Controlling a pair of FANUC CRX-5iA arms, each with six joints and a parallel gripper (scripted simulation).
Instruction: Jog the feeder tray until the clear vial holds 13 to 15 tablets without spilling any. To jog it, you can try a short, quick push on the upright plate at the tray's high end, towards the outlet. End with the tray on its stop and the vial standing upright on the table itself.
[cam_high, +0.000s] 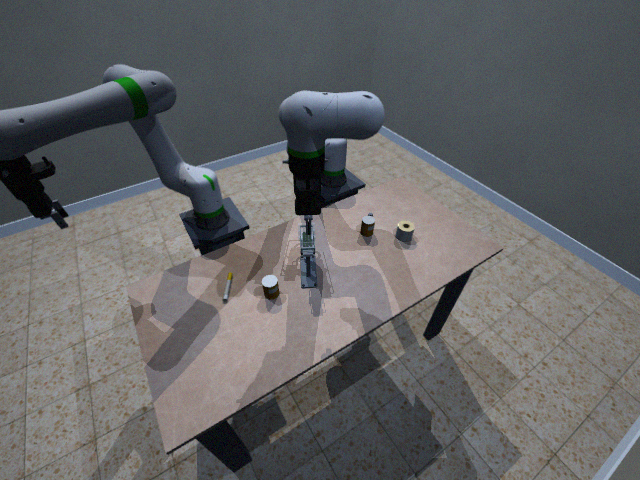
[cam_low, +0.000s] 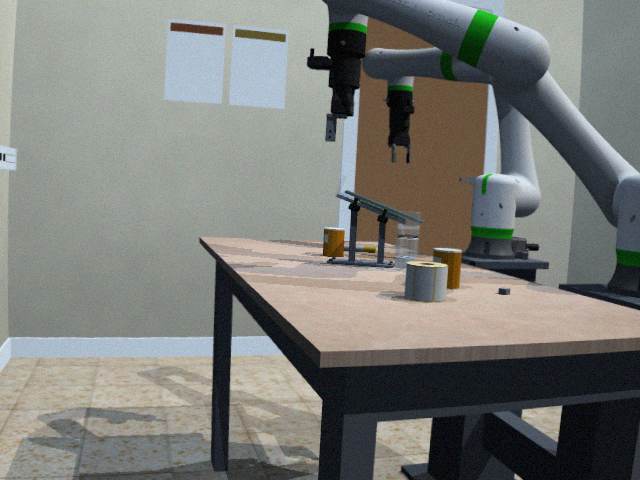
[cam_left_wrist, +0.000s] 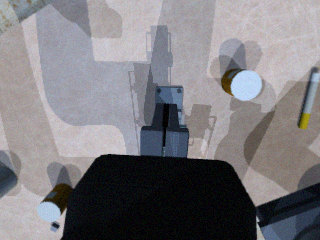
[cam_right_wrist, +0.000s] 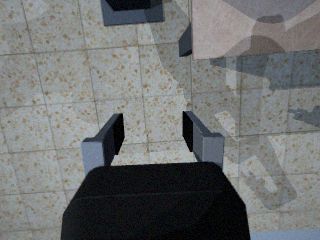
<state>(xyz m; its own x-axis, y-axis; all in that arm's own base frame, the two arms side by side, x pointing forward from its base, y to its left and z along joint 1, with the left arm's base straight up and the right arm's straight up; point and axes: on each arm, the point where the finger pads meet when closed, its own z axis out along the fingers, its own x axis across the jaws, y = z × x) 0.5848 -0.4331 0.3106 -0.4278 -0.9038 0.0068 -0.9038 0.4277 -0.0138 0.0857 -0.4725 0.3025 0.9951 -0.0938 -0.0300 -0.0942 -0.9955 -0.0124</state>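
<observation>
My left hand is 9 cm past the feeder tray, 4 cm to the right of it and 16 cm above it. The rest, counted from my left hand: clear vial (18 cm behind, 8 cm to the left, 27 cm below); then marker (17 cm behind, 25 cm to the right, 30 cm below); then label roll (5 cm behind, 49 cm to the left, 28 cm below).
</observation>
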